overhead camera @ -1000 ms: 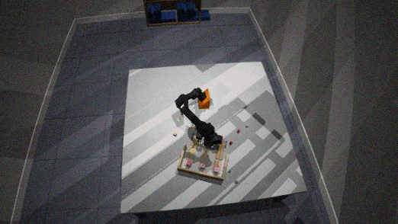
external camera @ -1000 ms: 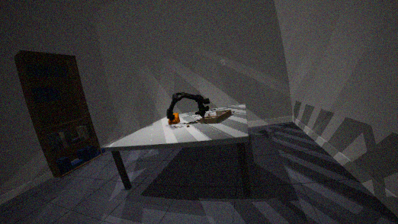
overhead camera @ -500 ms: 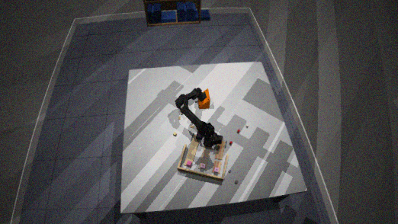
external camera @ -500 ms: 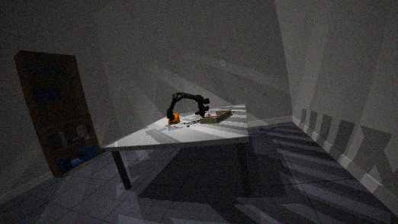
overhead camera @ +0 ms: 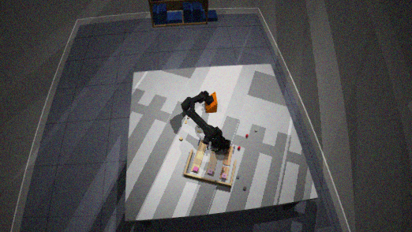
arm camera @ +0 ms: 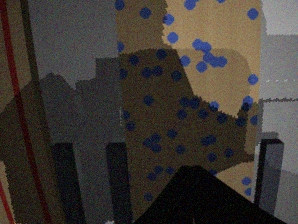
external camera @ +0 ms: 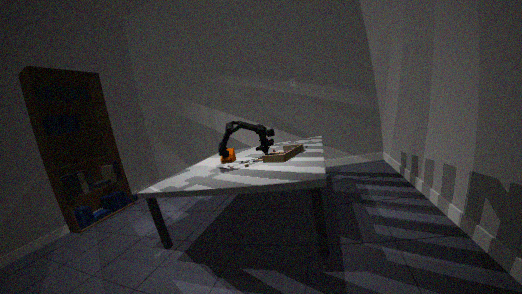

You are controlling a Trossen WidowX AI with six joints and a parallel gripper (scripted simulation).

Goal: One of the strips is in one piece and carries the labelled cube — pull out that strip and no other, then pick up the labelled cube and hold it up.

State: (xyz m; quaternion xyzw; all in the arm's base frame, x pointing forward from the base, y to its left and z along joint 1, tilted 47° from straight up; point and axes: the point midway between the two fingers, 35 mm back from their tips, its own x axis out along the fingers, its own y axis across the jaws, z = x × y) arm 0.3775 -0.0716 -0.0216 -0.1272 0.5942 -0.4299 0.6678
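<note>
Now: gripper tip 90 mm short of the strip and 40 mm to the left of it.
</note>
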